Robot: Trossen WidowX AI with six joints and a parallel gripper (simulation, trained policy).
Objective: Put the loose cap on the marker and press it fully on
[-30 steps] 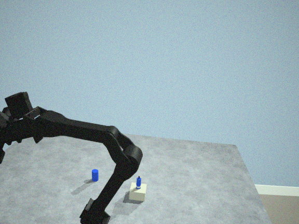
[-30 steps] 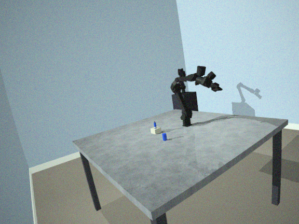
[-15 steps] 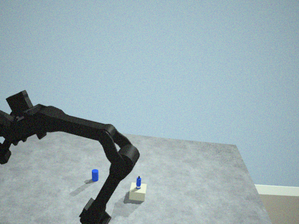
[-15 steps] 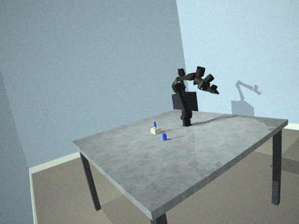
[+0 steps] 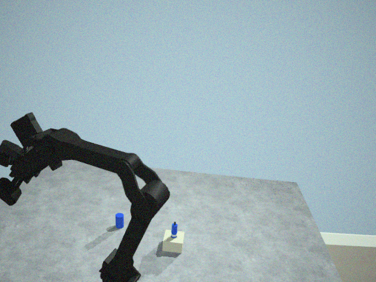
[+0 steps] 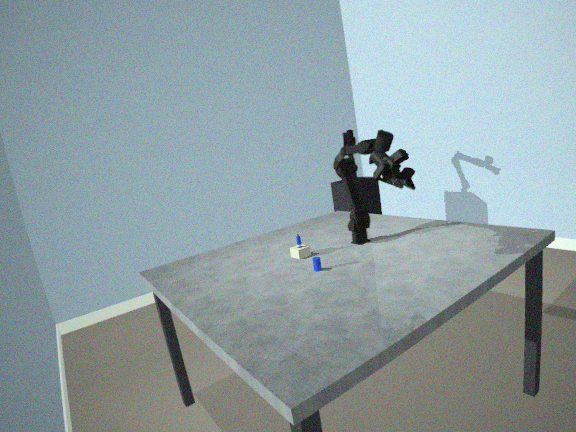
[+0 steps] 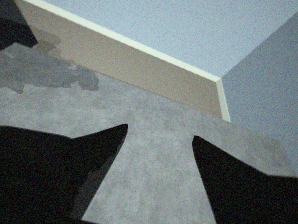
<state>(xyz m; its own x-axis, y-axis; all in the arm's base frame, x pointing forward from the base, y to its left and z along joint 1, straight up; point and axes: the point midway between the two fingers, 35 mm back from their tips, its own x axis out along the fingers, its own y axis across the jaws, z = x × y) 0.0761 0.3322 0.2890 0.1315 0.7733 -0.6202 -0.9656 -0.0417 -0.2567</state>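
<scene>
The blue cap lies 26 cm ahead of my gripper tip, 26 cm to the right of it and 24 cm below it. From my gripper tip the other things lie so: cream holder block 19 cm ahead, 46 cm to the right, 25 cm below.
</scene>
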